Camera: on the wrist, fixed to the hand. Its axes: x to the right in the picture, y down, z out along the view.
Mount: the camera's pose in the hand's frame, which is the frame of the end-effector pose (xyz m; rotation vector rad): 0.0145 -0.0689 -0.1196 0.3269 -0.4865 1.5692
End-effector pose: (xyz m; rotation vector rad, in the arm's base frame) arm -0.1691 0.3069 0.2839 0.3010 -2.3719 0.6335
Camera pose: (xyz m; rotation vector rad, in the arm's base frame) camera -0.0904 0.3086 0.3982 1.2959 2.0616 -1.4183
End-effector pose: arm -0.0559 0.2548 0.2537 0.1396 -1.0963 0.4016
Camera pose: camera 0.0762 0.2316 0.2179 -0.4089 -1.4413 2.0313
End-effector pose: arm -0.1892 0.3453 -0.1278 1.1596 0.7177 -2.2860
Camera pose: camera -0.1699 0.4707 -0.1839 0.7032 -0.6406 -1.1479
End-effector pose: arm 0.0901 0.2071 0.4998 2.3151 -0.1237 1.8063
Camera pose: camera -0.0069 0.3003 0.5342 -1.5658 1.2358 -0.7722
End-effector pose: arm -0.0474 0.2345 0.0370 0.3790 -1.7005 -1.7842
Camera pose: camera -0.0027 0.1290 -0.0413 -1.0856 -1.6748 -0.4062
